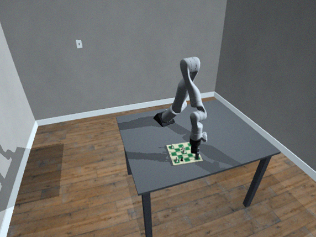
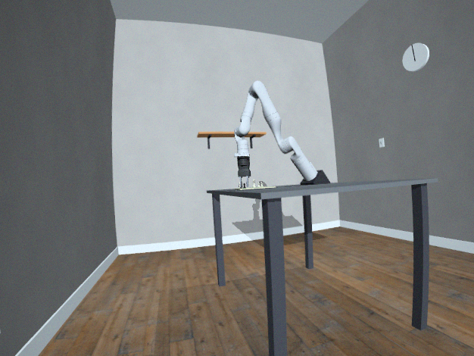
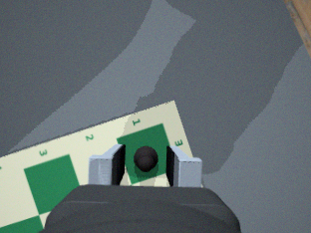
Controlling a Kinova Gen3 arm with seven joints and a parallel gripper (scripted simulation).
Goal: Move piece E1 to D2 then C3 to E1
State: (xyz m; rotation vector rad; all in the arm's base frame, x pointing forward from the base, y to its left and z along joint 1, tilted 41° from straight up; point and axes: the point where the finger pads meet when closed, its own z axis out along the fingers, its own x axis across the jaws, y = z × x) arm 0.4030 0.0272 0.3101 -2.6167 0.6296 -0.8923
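The white piece is 8 cm behind my hand and 7 cm to the right of it. Also, from my hand: chessboard (8 cm behind, 7 cm to the right, 3 cm below).
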